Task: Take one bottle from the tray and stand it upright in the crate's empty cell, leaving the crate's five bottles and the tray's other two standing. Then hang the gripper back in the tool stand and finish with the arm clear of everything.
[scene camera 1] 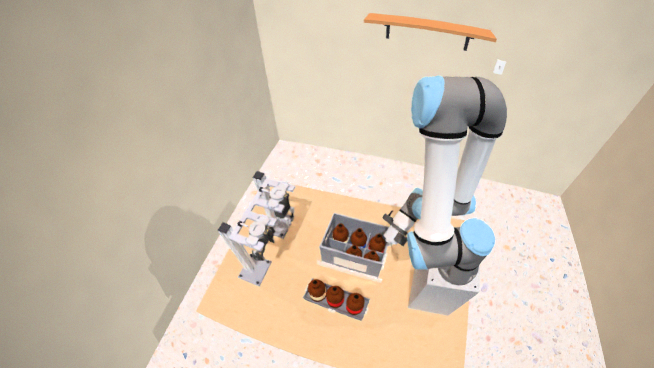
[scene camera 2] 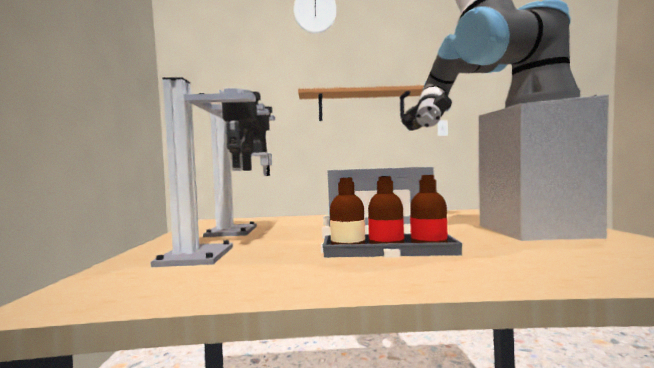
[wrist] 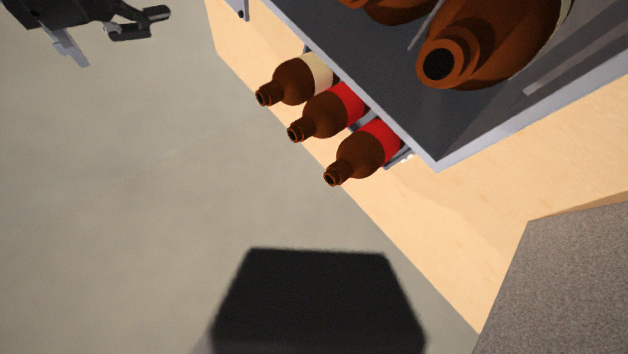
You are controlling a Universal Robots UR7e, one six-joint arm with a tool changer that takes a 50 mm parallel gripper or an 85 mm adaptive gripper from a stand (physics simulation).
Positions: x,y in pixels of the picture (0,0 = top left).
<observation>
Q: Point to a cream-labelled bottle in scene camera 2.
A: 347,223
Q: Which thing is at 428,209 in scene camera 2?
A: A red-labelled bottle.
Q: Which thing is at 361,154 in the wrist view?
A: A red-labelled bottle.
</observation>
